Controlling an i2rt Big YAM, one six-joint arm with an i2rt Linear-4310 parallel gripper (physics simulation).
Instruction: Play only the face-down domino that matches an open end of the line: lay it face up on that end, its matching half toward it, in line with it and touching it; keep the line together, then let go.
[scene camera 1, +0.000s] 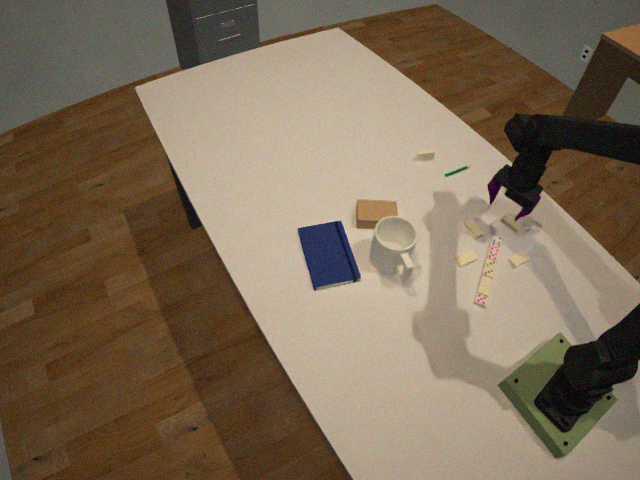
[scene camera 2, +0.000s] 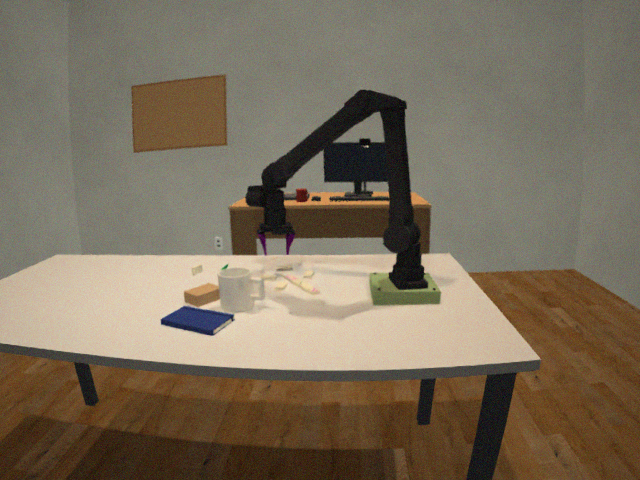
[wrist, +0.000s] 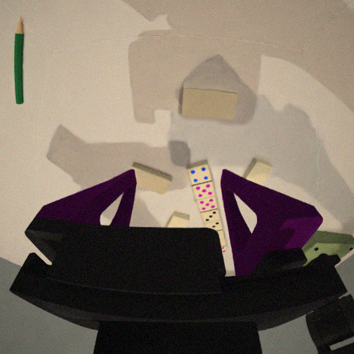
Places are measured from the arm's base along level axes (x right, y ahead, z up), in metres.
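Pixels of known places: gripper, fingertip midpoint: (scene camera 1: 503, 211) (scene camera 2: 276, 254); arm's base, origin of the base link: (scene camera 1: 563, 397) (scene camera 2: 407, 282).
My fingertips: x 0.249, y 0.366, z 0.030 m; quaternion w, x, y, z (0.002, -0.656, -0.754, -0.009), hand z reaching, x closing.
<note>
For each thing: its top centre in the pictures, then the offset to it from my fingertips.
- green pencil, middle of its top: (scene camera 1: 459, 169) dx +0.081, dy +0.186, dz -0.058 m
- white mug, middle of its top: (scene camera 1: 399, 239) (scene camera 2: 240, 272) dx -0.286, dy +0.086, dz +0.032 m
- brown block, middle of its top: (scene camera 1: 377, 210) (scene camera 2: 203, 289) dx -0.224, dy +0.205, dz -0.033 m
- blue notebook, middle of its top: (scene camera 1: 328, 251) (scene camera 2: 197, 317) dx -0.382, dy +0.194, dz -0.051 m
A line of face-up dominoes (scene camera 1: 492, 255) (scene camera 2: 305, 284) (wrist: 204, 191) has a blue four at its far end and a magenta five at the end toward the robot base. Blank-backed dominoes lie around it: one (scene camera 1: 511, 222) (wrist: 209, 103) beyond the four end, one (scene camera 1: 473, 228) (wrist: 152, 178) beside that end, one (scene camera 1: 466, 258) and one (scene camera 1: 519, 259) (wrist: 259, 170) on either side of the line. Another (scene camera 1: 425, 155) (scene camera 2: 196, 269) lies farther off, near the pencil. My gripper (scene camera 1: 505, 210) (scene camera 2: 276, 254) (wrist: 178, 175) is open and empty, above the table near the four end.
A green pencil (scene camera 1: 456, 171) (wrist: 19, 68) lies on the far side. A white mug (scene camera 1: 393, 245) (scene camera 2: 236, 290), a brown block (scene camera 1: 376, 211) (scene camera 2: 202, 294) and a blue notebook (scene camera 1: 328, 255) (scene camera 2: 197, 319) stand to one side. The arm's green base (scene camera 1: 542, 356) (scene camera 2: 404, 295) is beyond the five end.
</note>
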